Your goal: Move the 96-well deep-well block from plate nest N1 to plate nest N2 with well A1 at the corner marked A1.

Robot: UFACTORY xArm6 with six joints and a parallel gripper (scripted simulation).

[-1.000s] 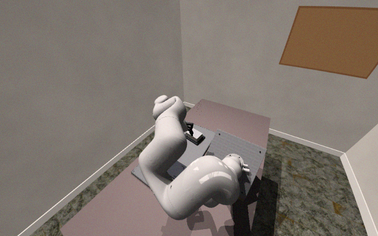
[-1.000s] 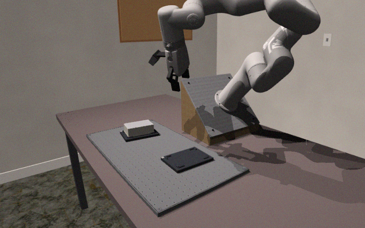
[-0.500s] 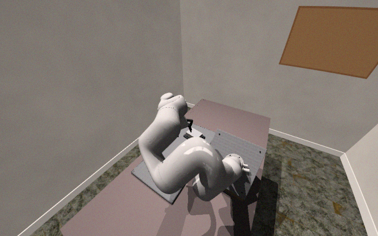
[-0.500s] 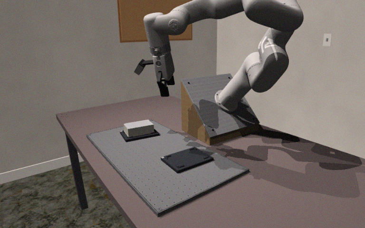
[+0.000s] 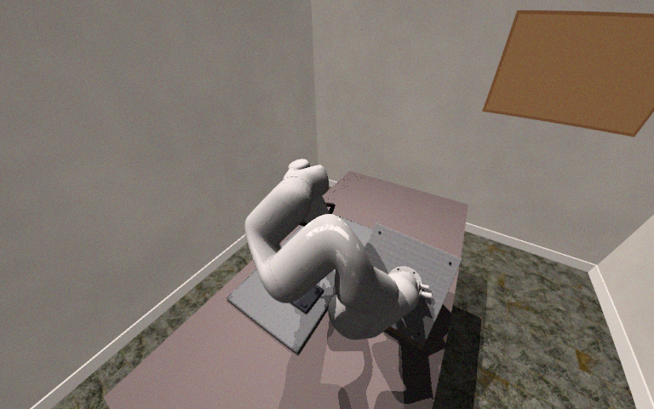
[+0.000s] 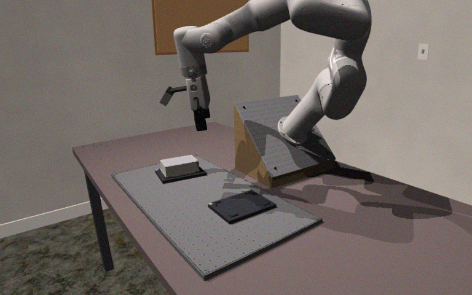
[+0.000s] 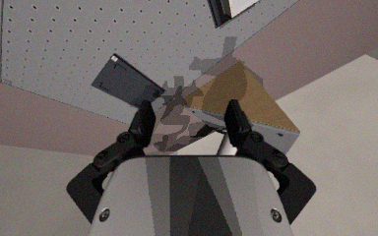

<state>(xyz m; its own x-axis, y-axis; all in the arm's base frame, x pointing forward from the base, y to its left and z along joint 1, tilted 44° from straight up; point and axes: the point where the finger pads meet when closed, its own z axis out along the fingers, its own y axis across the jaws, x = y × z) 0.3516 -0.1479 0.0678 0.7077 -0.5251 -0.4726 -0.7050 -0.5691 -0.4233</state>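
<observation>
Right now my hand is 200 mm above the white deep-well block and 170 mm to the left of it.
</observation>
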